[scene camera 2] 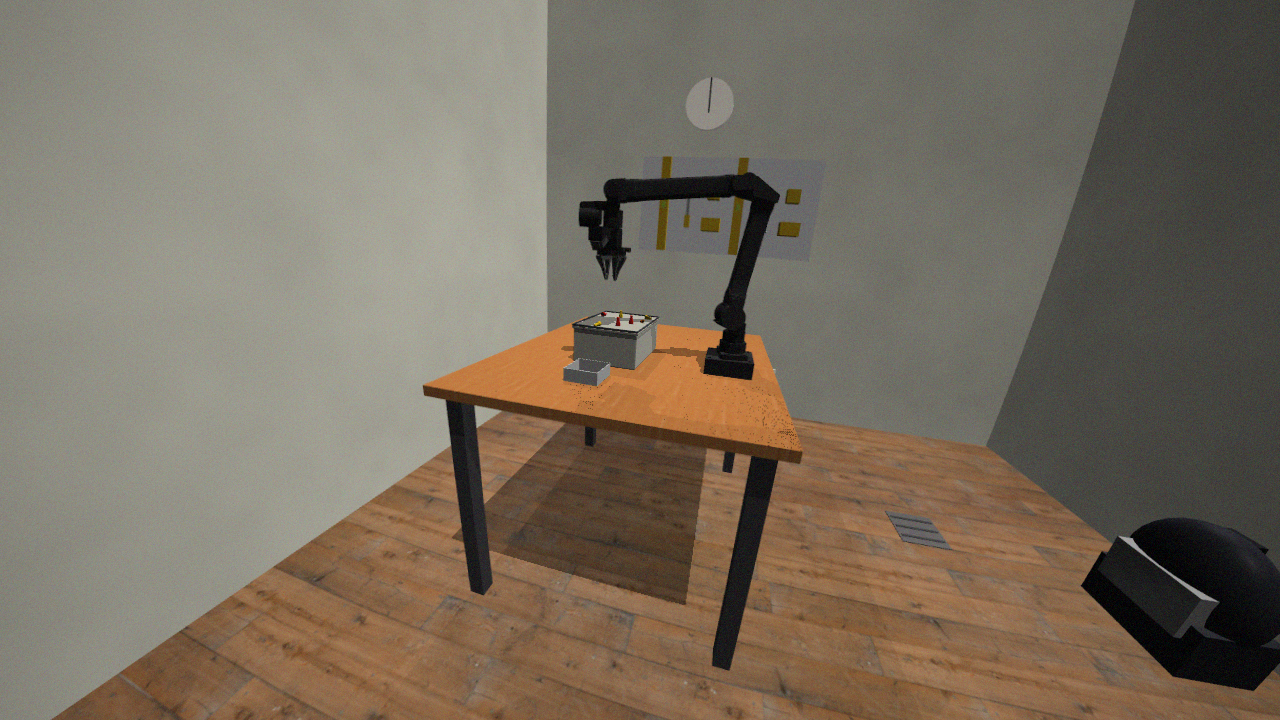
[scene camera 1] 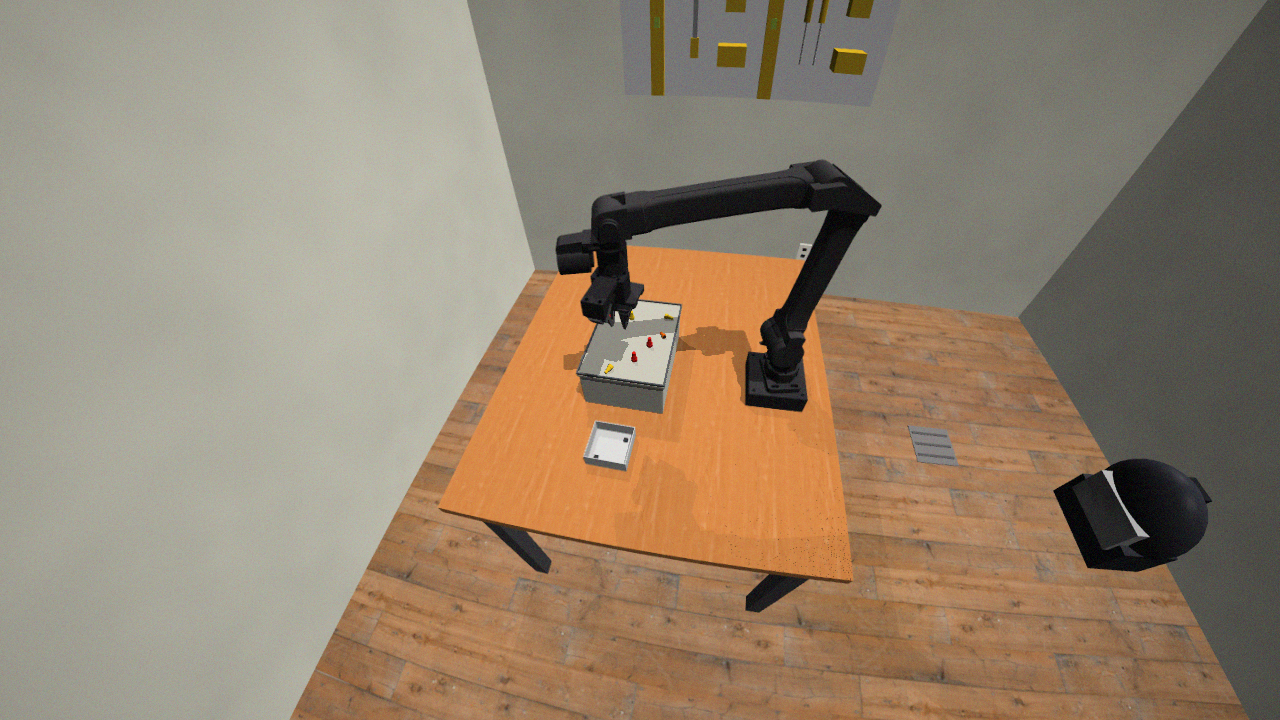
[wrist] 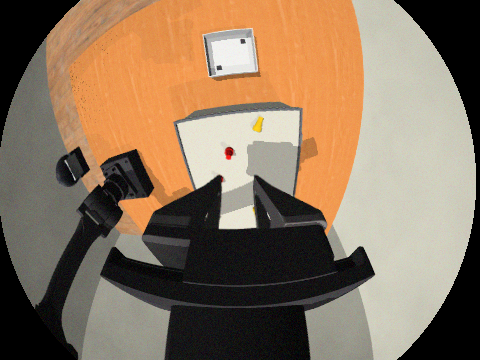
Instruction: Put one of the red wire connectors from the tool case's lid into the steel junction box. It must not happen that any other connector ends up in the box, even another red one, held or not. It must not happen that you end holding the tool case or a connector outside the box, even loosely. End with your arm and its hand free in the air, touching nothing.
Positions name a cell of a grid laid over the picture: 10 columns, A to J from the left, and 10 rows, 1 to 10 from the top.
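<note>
My gripper (scene camera 1: E5) is visible to me from scene camera 1; I also find the gripper in scene camera 2 (scene camera 2: E4) and in the wrist view (wrist: E6). Then there is a grey tool case (scene camera 1: F6), which scene camera 1 shows me. Both scene camera 2 (scene camera 2: E5) and the wrist view (wrist: F5) let me see the case as well.
</note>
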